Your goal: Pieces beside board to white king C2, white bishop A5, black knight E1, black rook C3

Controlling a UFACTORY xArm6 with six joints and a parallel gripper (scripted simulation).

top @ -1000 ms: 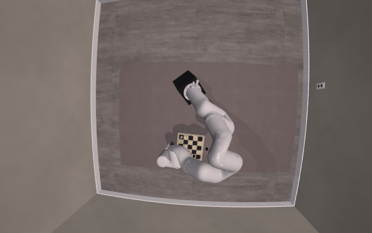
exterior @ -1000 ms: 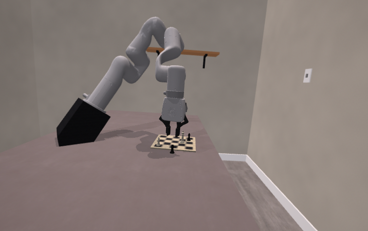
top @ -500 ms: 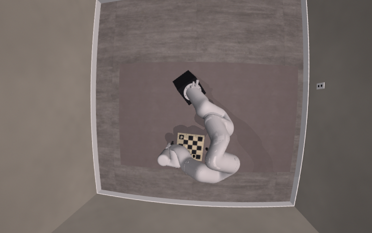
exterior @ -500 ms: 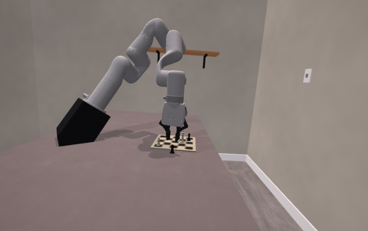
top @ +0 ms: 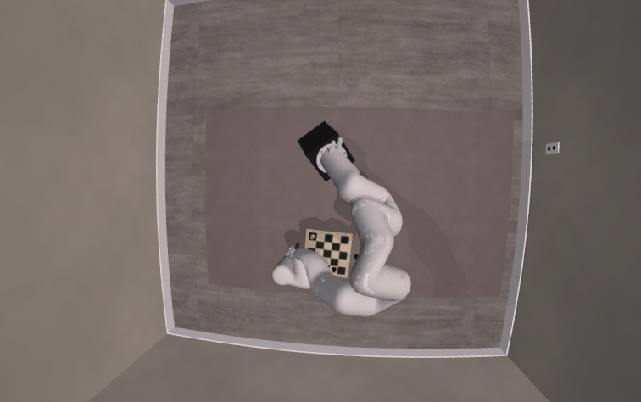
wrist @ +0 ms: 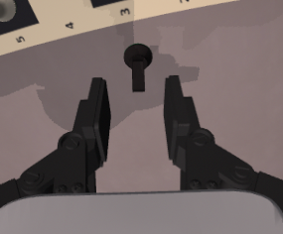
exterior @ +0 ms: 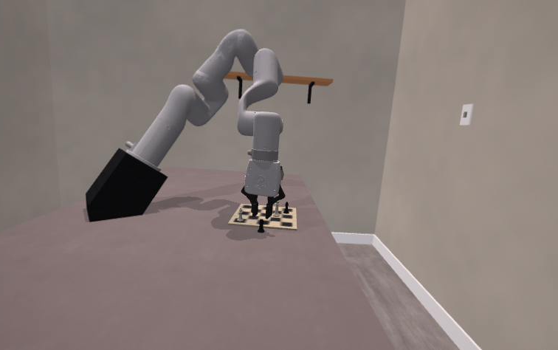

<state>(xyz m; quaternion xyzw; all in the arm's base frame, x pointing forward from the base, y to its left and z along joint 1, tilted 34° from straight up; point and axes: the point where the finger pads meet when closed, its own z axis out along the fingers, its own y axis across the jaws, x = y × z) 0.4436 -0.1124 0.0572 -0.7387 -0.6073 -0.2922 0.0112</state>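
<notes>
The black piece is 5 cm below my hand. Also, from my hand: white king 14 cm to the left, 3 cm below, 3 cm ahead; then chessboard 14 cm to the left, 6 cm below, 1 cm behind; then white bishop 8 cm behind, 5 cm to the left, 4 cm below.
</notes>
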